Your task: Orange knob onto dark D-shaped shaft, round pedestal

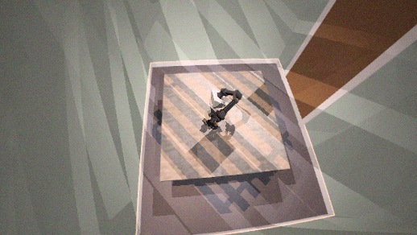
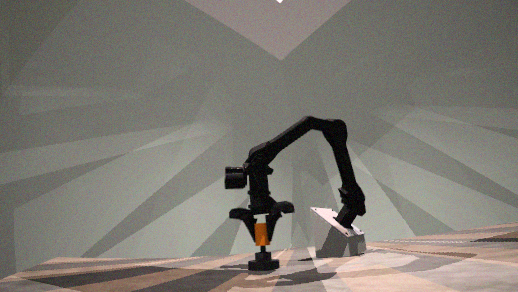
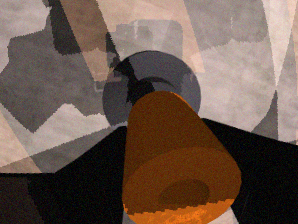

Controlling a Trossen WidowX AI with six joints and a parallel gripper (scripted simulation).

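The orange knob lies 20 mm above my gripper tip. The rest, counted from my gripper tip: dark round pedestal 40 mm below.
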